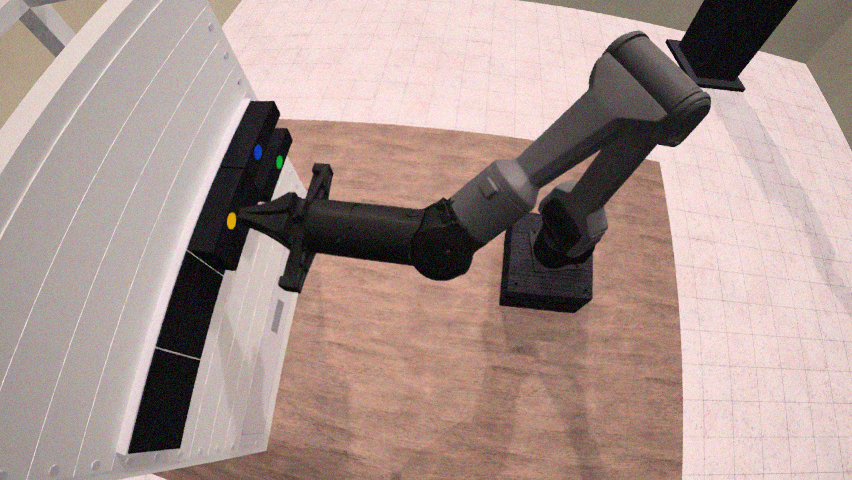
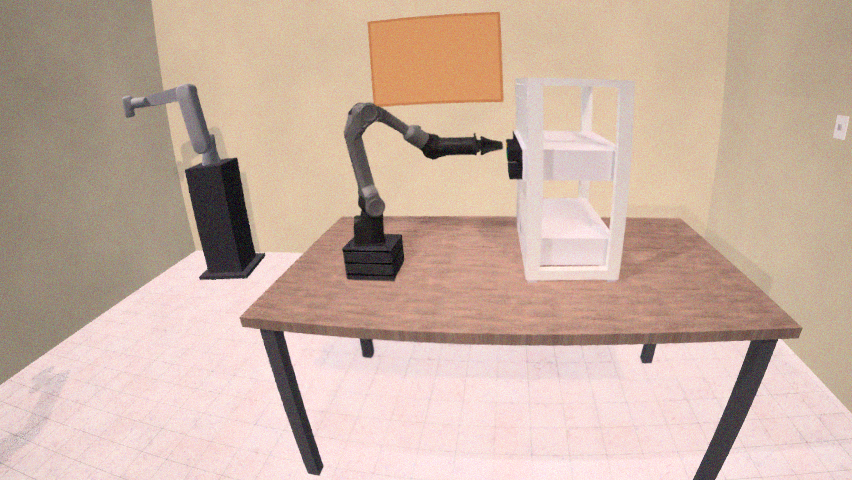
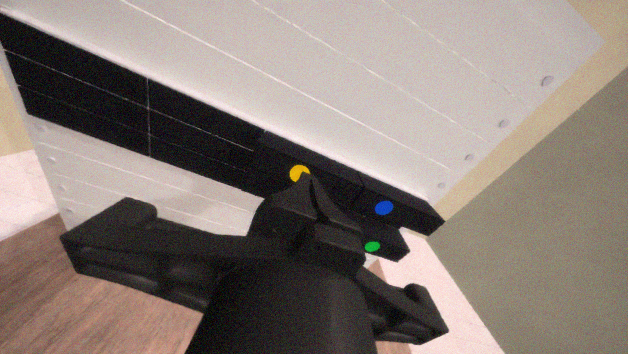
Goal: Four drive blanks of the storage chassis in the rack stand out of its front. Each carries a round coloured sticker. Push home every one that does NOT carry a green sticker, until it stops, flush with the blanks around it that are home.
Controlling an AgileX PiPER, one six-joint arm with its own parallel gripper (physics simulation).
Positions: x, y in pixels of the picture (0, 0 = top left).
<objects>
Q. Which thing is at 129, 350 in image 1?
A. A white rack.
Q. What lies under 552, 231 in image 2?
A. A white rack.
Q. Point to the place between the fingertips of my gripper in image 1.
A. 242, 216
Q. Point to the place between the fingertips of my gripper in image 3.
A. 305, 183
</objects>
